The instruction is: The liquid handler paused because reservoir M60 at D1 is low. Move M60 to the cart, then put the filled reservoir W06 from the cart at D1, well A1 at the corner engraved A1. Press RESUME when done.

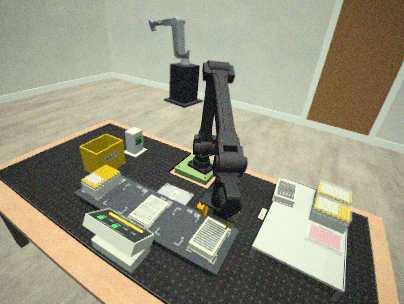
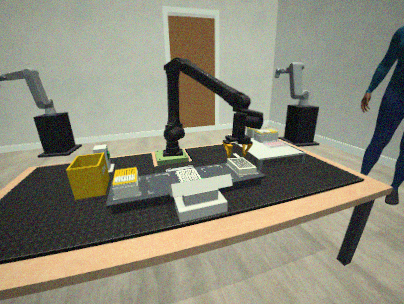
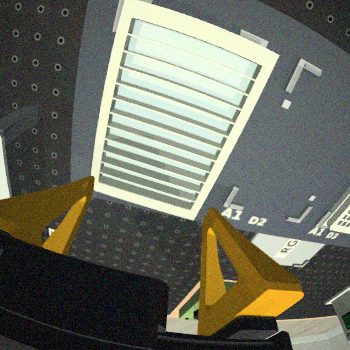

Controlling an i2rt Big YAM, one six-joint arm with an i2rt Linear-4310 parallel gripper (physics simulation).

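Where they show: gripper, fingertip midpoint: [image 1: 215,222] [image 2: 236,157] [image 3: 151,199]; arm's base, link origin: [image 1: 200,166] [image 2: 173,153].
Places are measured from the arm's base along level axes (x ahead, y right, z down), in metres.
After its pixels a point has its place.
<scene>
The reservoir at D1 [image 1: 210,239] @[y -0.321, x 0.365, z -0.060 m] [image 2: 241,166] @[y -0.299, x 0.395, z -0.066 m] [image 3: 170,115] @[y -0.313, x 0.365, z -0.065 m], M60 by the task, is a cream tray with parallel slots and pale liquid. It sits at the right end of the dark deck [image 1: 175,220] @[y -0.168, x 0.366, z -0.032 m] [image 2: 150,189] @[y 0.086, x 0.460, z -0.032 m] [image 3: 285,135] @[y -0.220, x 0.385, z -0.032 m]; its label does not show. My gripper [image 1: 216,215] @[y -0.301, x 0.313, z -0.077 m] [image 2: 237,155] @[y -0.301, x 0.313, z -0.077 m] [image 3: 151,199] @[y -0.301, x 0.313, z -0.077 m] is open and empty, with its orange fingers spread over the reservoir's arm-side end. A striped grey-white reservoir [image 1: 286,190] @[y -0.427, x -0.036, z -0.071 m], probably W06, stands at the near-arm corner of the white cart [image 1: 295,245] @[y -0.549, x 0.188, z -0.044 m] [image 2: 280,151] @[y -0.596, x 0.202, z -0.044 m]. The RESUME box [image 1: 134,141] [image 2: 101,155] has a green screen.
The cart also holds yellow-topped tip boxes [image 1: 331,207] @[y -0.604, x -0.001, z -0.114 m] and a pink plate [image 1: 325,237] @[y -0.625, x 0.095, z -0.055 m]. On the deck are a white plate [image 1: 149,211] @[y -0.078, x 0.408, z -0.045 m] [image 2: 188,174] @[y -0.068, x 0.386, z -0.046 m] and a tip box [image 1: 101,181] @[y 0.137, x 0.462, z -0.094 m] [image 2: 125,177] @[y 0.167, x 0.472, z -0.098 m]. A yellow waste bin [image 1: 102,156] @[y 0.292, x 0.364, z -0.094 m] [image 2: 87,177] @[y 0.337, x 0.401, z -0.075 m] and a tilted console [image 1: 117,232] @[y -0.131, x 0.569, z -0.122 m] stand beside the deck.
</scene>
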